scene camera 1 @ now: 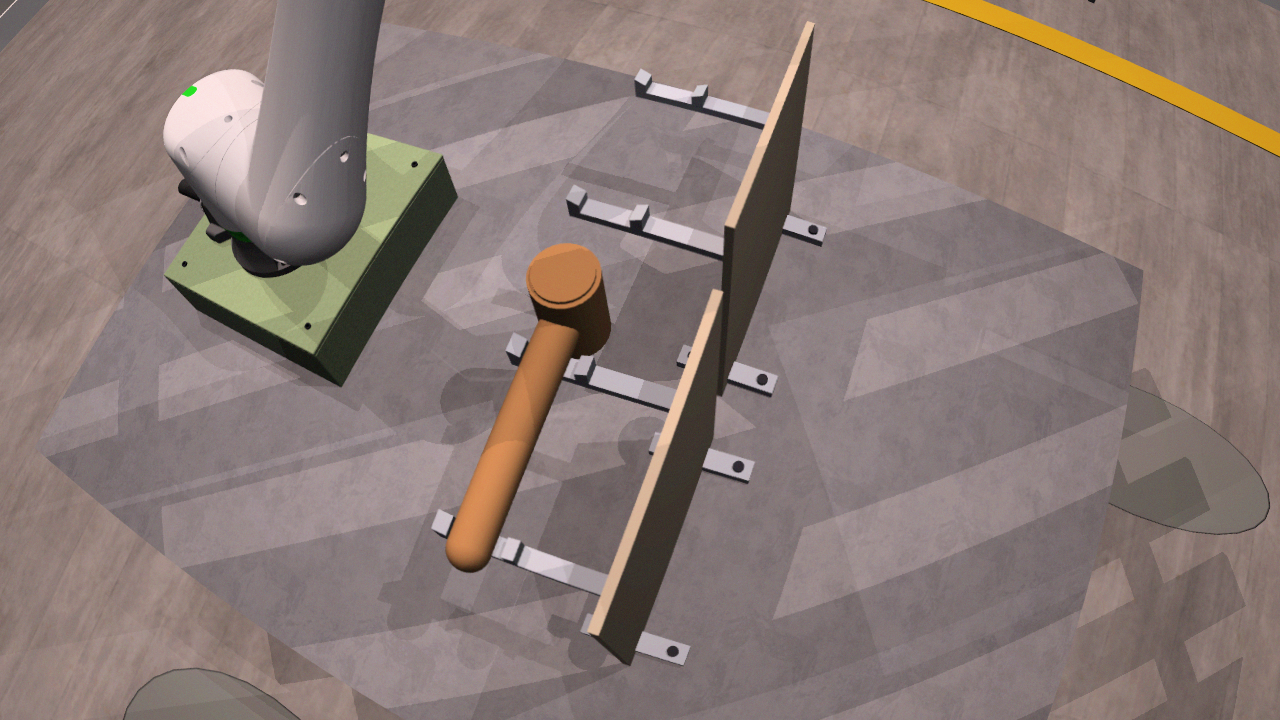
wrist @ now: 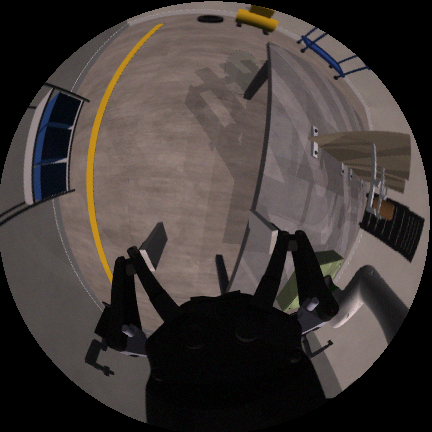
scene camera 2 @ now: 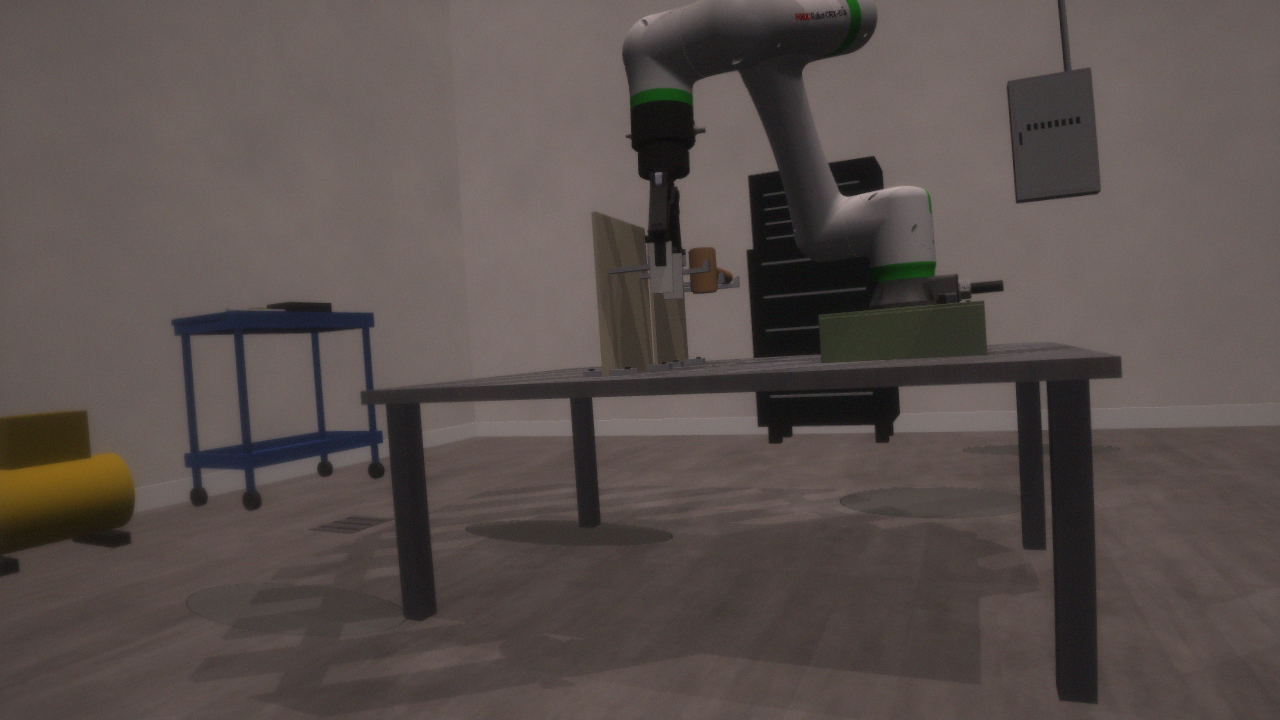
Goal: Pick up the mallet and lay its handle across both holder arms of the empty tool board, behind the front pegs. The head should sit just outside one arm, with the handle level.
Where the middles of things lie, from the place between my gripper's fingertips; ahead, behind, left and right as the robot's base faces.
The mallet [scene camera 1: 565,283] is 170 mm ahead of my hand, 710 mm to the right of it and 90 mm above it.
